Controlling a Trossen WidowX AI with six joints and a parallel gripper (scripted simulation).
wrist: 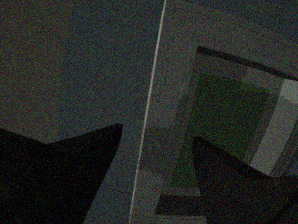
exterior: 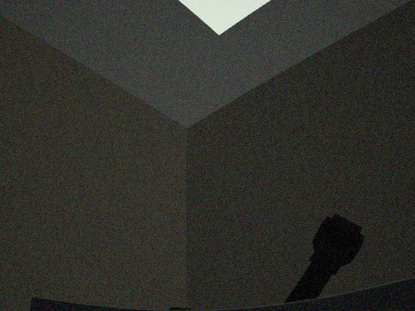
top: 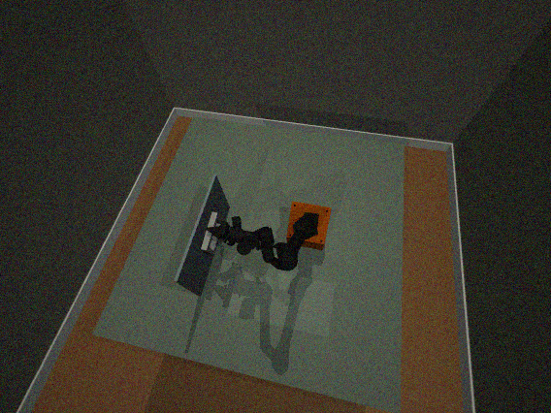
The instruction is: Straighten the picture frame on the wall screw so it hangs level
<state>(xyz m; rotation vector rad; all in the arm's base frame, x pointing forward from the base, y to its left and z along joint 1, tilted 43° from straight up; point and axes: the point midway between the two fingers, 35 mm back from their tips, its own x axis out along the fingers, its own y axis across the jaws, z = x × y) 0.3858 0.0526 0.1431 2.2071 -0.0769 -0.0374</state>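
Now: gripper tip 50 mm above the picture frame. Also, from my gripper tip: wall panel 60 mm below, 20 mm ahead, 10 mm to the left.
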